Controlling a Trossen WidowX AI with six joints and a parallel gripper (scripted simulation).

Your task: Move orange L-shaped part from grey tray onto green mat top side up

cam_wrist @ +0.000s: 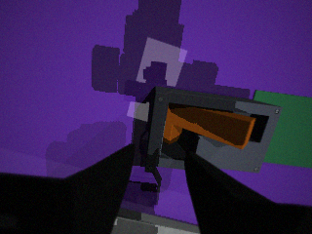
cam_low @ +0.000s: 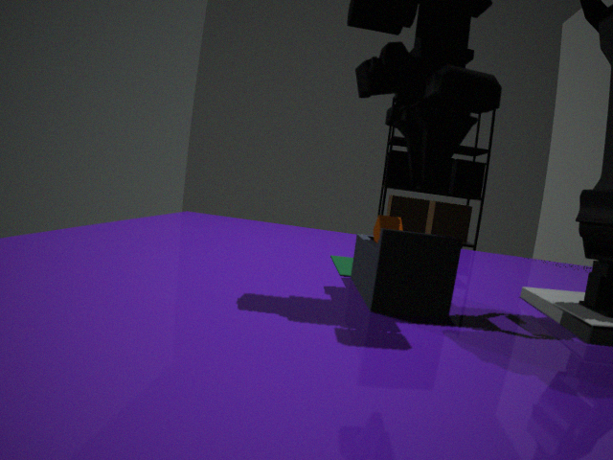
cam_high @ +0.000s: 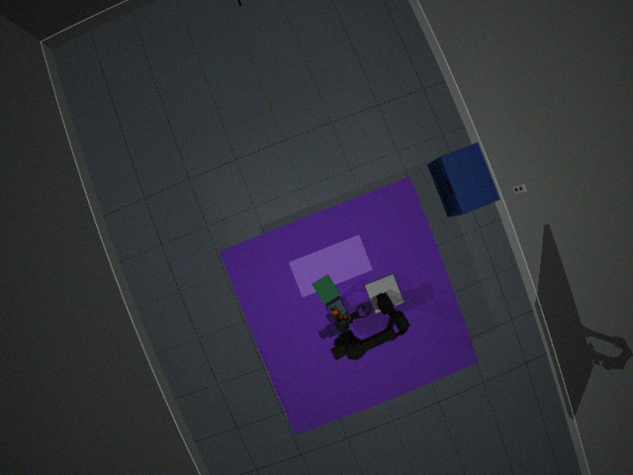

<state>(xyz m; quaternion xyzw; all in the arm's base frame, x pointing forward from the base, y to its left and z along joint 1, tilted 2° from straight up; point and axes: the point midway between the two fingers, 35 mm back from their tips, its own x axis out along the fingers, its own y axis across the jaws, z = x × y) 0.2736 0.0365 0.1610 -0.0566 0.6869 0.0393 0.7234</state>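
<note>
Right now the orange L-shaped part is 4 cm to the right of my gripper tip and 10 cm below it. From my gripper tip the other things lie so: green mat: 2 cm ahead, 22 cm to the right, 15 cm below.
</note>
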